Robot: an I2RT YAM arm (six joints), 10 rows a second.
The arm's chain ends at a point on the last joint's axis. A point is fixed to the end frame.
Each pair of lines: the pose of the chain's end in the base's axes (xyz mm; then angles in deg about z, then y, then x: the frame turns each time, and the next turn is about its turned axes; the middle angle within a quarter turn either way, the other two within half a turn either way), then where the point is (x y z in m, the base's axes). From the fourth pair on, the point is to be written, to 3 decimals.
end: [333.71, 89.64, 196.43, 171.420, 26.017, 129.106]
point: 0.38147 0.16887 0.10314
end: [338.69, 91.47, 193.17, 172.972, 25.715, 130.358]
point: 0.38433 0.16975 0.09803
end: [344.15, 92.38, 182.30, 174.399, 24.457, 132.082]
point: 0.38645 0.16881 0.08416
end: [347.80, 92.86, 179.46, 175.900, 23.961, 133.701]
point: 0.388 0.167 0.079
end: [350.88, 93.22, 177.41, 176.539, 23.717, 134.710]
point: 0.390 0.166 0.076
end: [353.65, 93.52, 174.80, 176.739, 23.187, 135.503]
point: 0.392 0.165 0.072
